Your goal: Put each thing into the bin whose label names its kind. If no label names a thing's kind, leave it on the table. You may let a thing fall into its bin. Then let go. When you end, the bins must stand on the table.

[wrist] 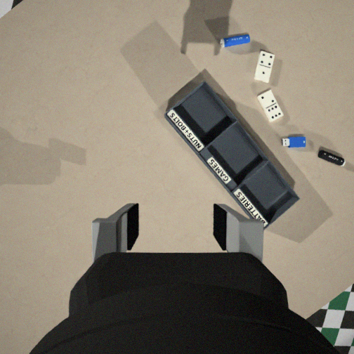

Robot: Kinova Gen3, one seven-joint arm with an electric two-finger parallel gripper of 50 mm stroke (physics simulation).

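Three joined dark bins stand on the table, labelled NUTS+BOLTS [204,112], GAMES [237,147] and BATTERIES [270,187]; their visible insides are empty. A blue battery [235,41] lies at the top, right of centre. Two white dominoes, one [264,66] above the other [270,105], lie to the right of the bins. A blue USB stick [294,142] with a metal plug lies below them. A black battery [331,157] lies near the right edge. My gripper [175,219] is open and empty, high above the table, left of the BATTERIES bin in the view.
The beige table top [100,100] spans most of the view. A green, white and black checkered floor [337,315] shows past the table edge at the lower right. Shadows of the arm and gripper fall on the table at the top and the left.
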